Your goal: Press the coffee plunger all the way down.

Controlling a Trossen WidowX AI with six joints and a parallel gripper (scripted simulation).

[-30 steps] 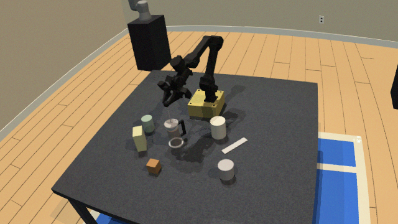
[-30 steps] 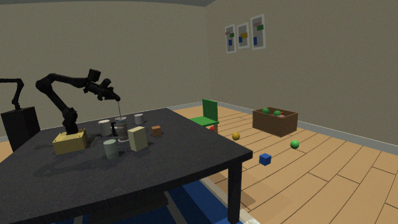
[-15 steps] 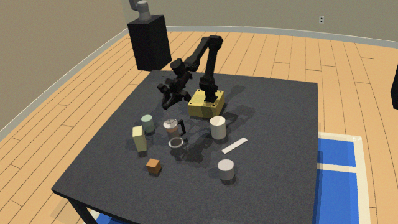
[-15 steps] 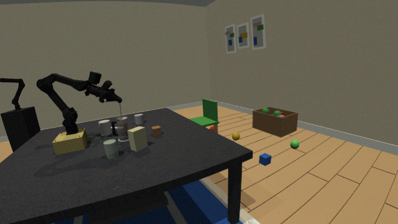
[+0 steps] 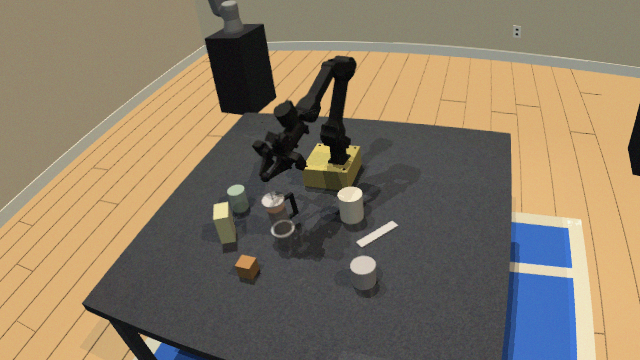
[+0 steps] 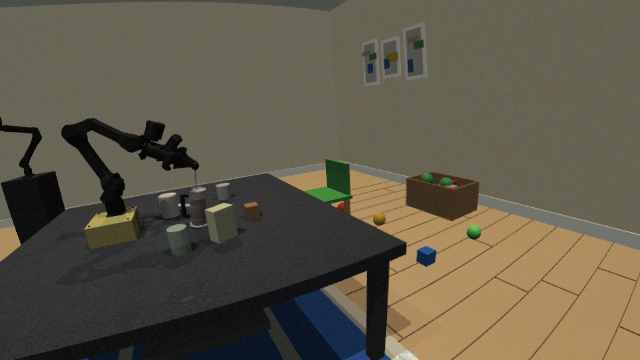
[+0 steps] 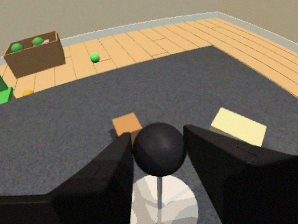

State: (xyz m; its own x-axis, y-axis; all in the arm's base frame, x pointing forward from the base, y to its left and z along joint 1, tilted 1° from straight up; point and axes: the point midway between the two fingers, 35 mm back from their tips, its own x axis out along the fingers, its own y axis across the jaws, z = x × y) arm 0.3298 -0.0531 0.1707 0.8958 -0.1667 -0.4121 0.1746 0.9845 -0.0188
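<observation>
My gripper tip is now 12 cm above the glass coffee press, 3 cm past it and 1 cm to the right of it. From my gripper tip the other things lie so: grey cylinder (35 cm to the left, 20 cm below, 8 cm ahead); then pale green cylinder (21 cm to the right, 20 cm below, 8 cm behind); then cream box (18 cm below, 16 cm to the right, 6 cm ahead).
</observation>
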